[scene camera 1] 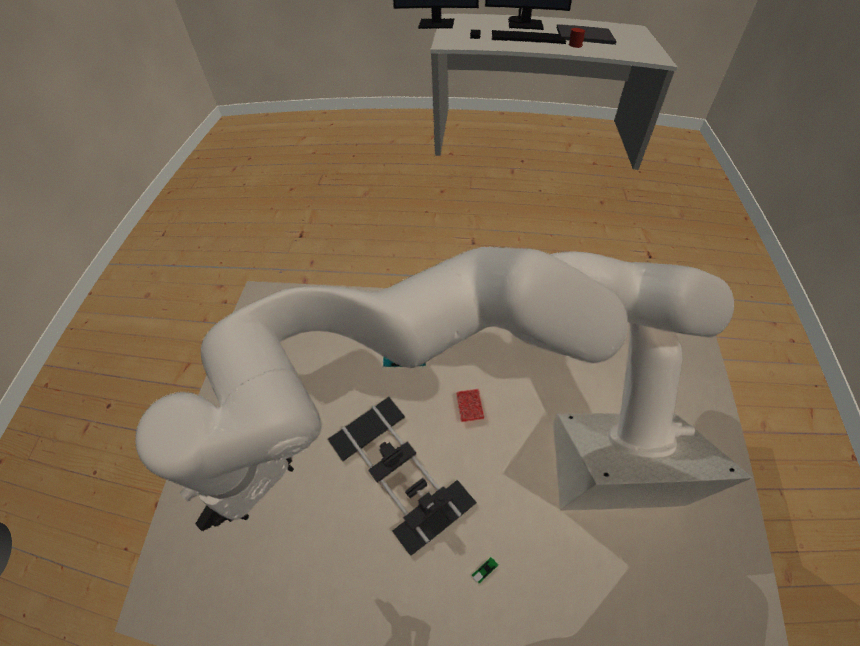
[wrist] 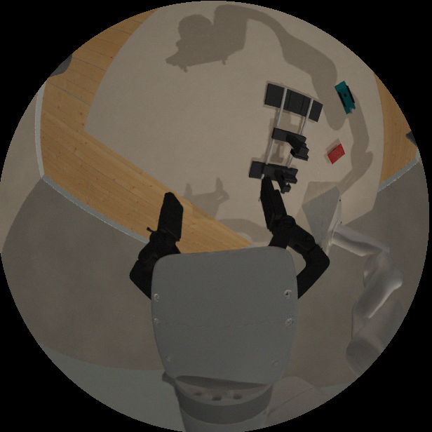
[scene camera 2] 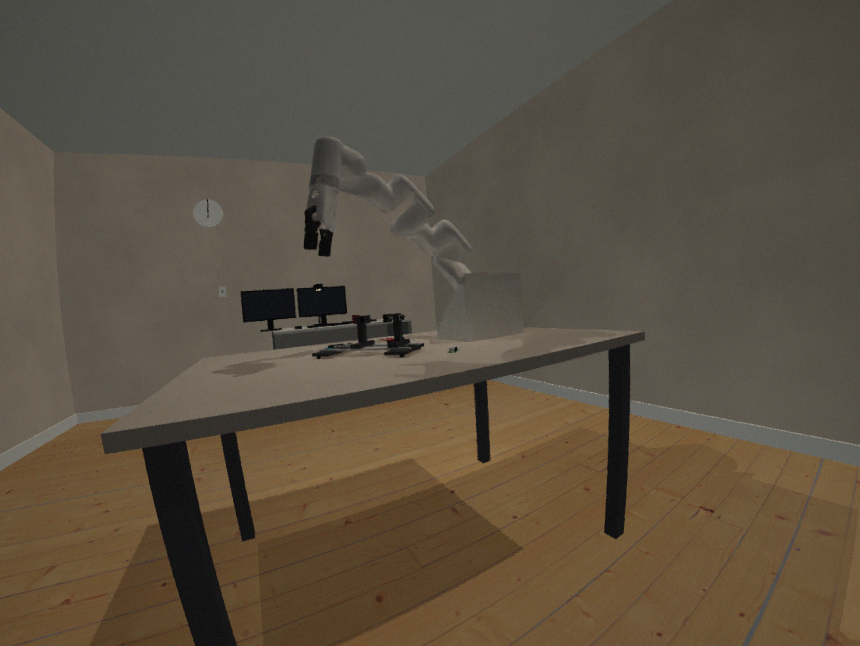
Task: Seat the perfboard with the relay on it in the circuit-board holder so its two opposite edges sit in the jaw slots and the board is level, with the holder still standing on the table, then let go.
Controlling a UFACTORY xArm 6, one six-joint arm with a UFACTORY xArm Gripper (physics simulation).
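Places are measured from the arm's base along level axes (x ahead, y left, z up), in centimetres.
Pixels of known places: gripper, fingertip midpoint: [scene camera 1: 263, 487] [scene camera 2: 317, 252]; arm's base at its link origin: [scene camera 1: 641, 441] [scene camera 2: 477, 301].
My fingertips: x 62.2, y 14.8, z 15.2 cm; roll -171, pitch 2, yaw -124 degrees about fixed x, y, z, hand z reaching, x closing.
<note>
For each thing: its top centre in the pictures, then the offset to it from my fingertips. Level surfaces: height alone.
- circuit-board holder at its top centre: [scene camera 1: 392, 456] [scene camera 2: 365, 315] dx -15.7, dy -11.1, dz -17.0 cm
- red board at its top centre: [scene camera 1: 470, 405] dx -30.0, dy -26.4, dz -26.6 cm
- table at its surface level: dz -28.7 cm
A small green board [scene camera 1: 484, 570] [scene camera 2: 453, 349], seemingly the perfboard with the relay, lies on the table with a black and a white block on it. It does not show in the wrist view. The circuit-board holder [scene camera 1: 392, 461] [scene camera 2: 397, 330] [wrist: 289, 135] stands on the table, with black crosspieces on two silver rods and upright jaws. No board sits in its jaws. My gripper [scene camera 2: 317, 248] [wrist: 217, 192] is open and empty, high above the table, left of the holder in scene camera 1, where the arm hides much of it.
A red board [scene camera 1: 470, 405] [wrist: 336, 153] lies beside the holder. A teal part [scene camera 1: 394, 361] [wrist: 345, 97] lies farther back, partly hidden by the arm in scene camera 1. The arm's grey pedestal [scene camera 1: 646, 493] [scene camera 2: 493, 305] stands on the table [scene camera 2: 278, 382] at the right.
</note>
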